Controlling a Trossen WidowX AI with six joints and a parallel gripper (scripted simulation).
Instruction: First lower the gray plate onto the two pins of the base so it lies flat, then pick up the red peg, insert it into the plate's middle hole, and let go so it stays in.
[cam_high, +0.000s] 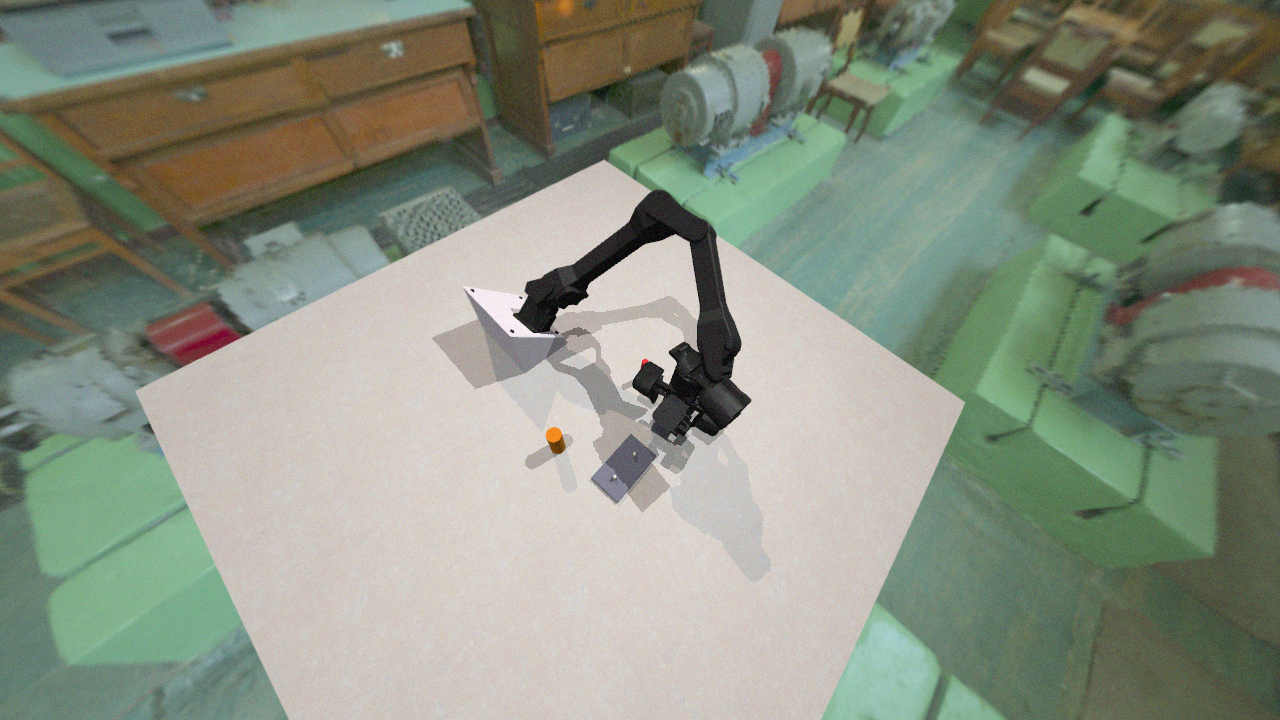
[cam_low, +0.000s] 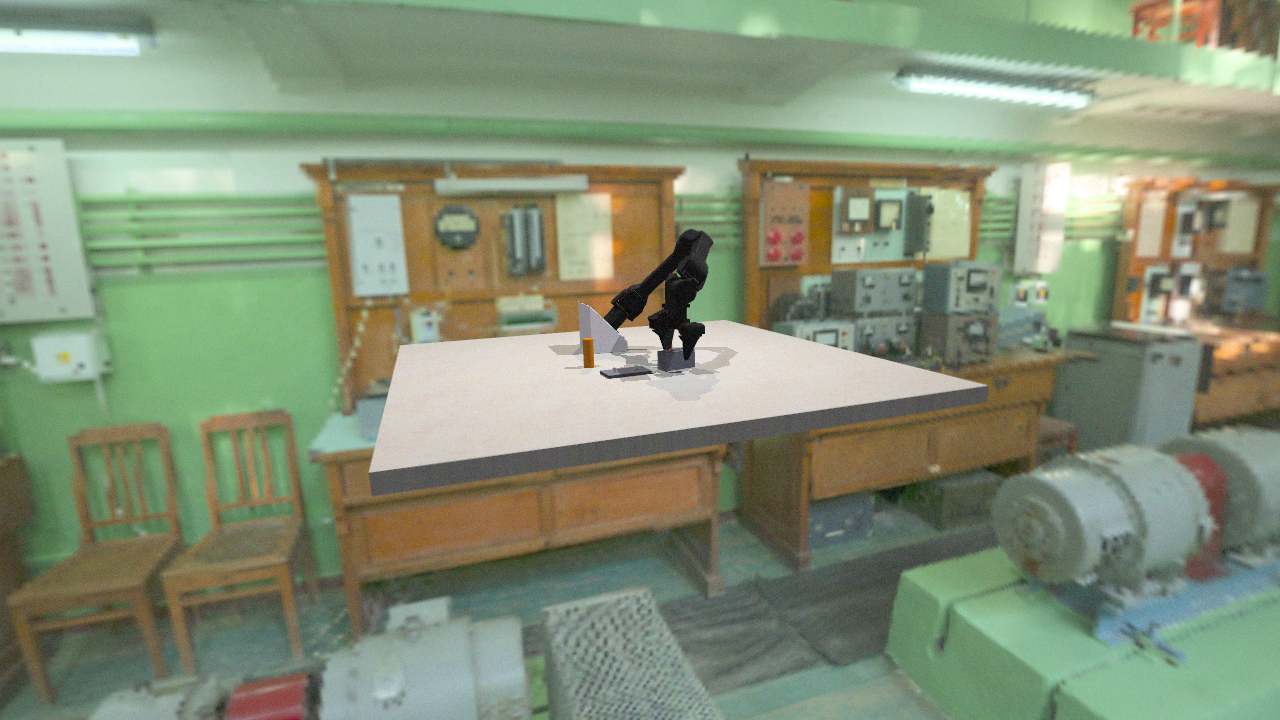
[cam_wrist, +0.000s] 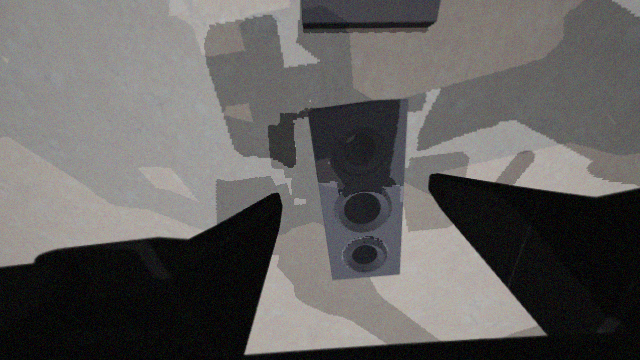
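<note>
Now: the gray plate 10 mm above my gripper tip. From my gripper tip the other things lie so: red peg: 110 mm behind, 40 mm to the left, 10 mm above; then dark base: 10 mm behind, 150 mm to the right, 20 mm below; then orange peg: 140 mm behind, 200 mm to the right, 10 mm above.
</note>
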